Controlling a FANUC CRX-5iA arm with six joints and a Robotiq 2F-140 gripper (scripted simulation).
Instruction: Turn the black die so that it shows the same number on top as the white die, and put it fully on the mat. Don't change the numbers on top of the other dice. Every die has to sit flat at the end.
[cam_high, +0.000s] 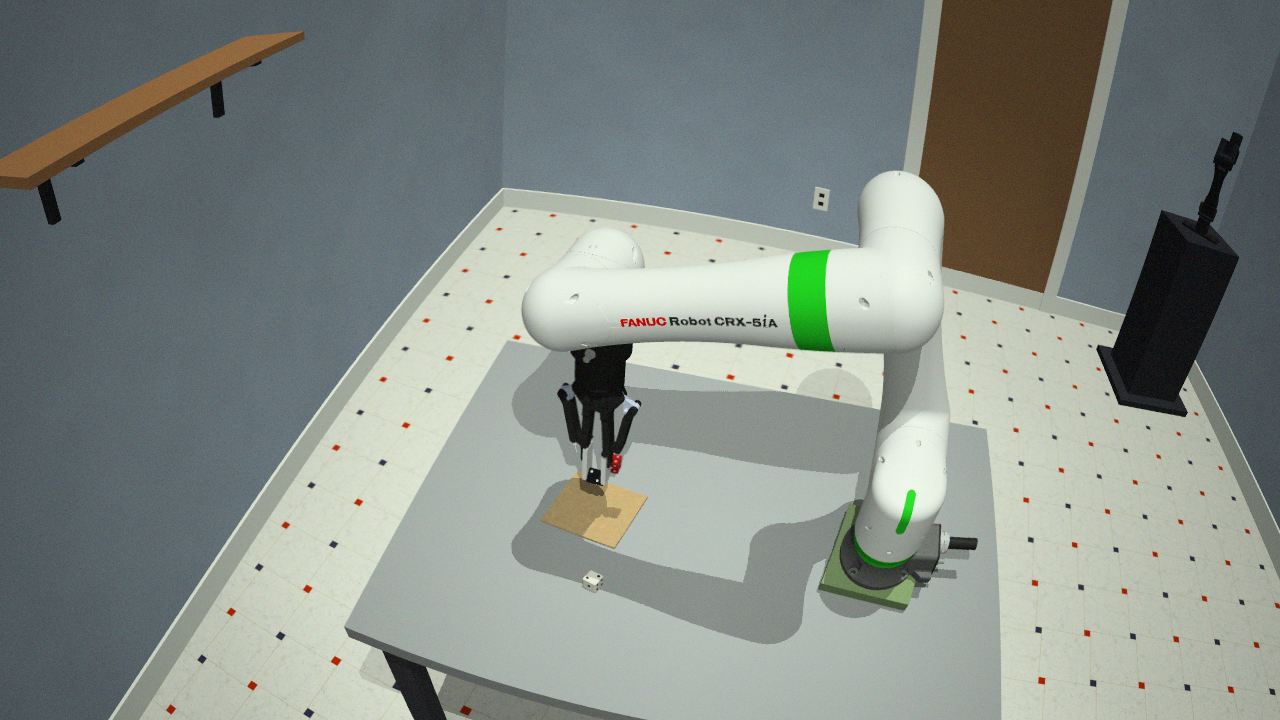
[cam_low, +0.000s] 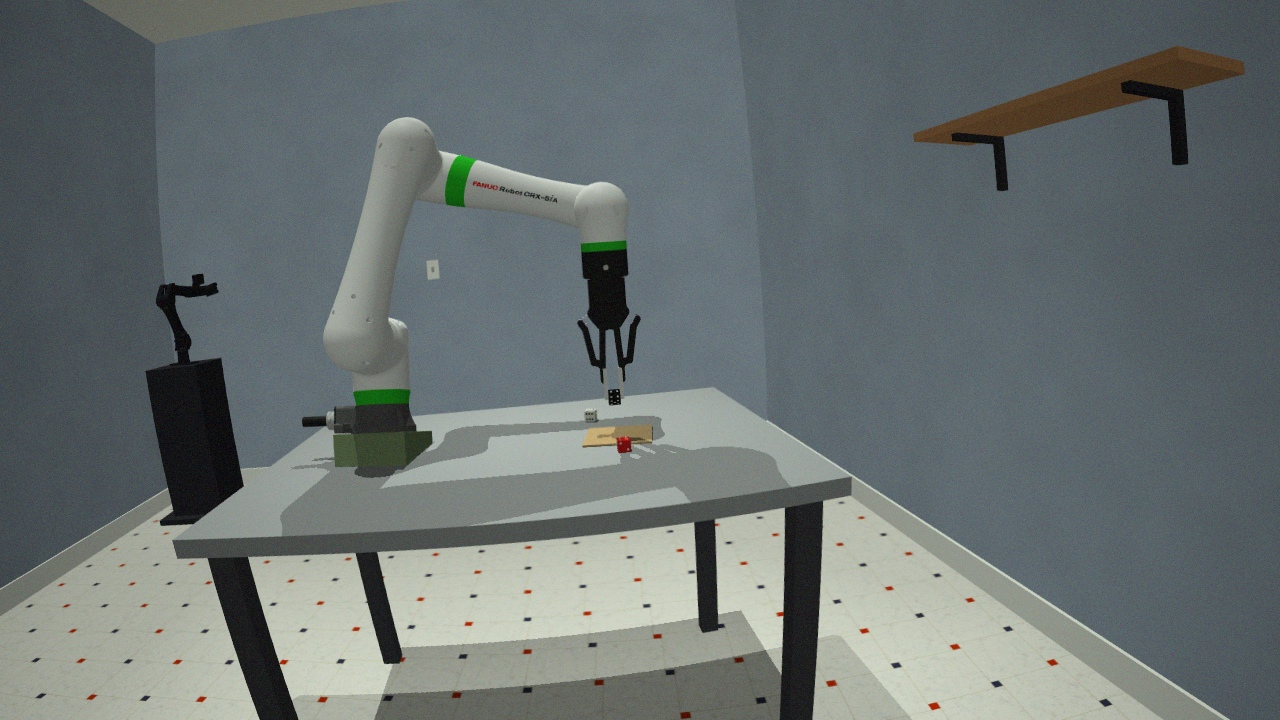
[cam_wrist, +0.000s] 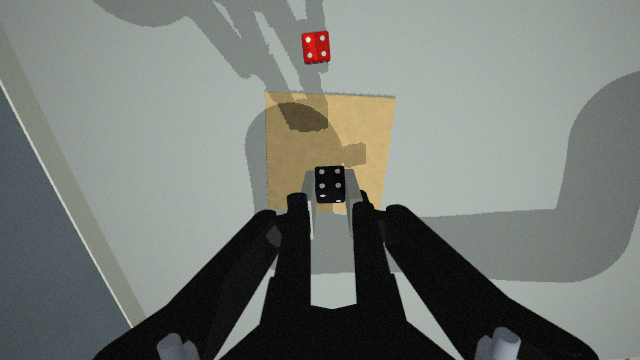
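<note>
Right now my hand is 3 cm above the black die. From my hand the other things lie so: white die: 4 cm behind, 18 cm to the left, 10 cm below; tan mat: 11 cm below; red die: 1 cm behind, 11 cm to the right, 10 cm below.
</note>
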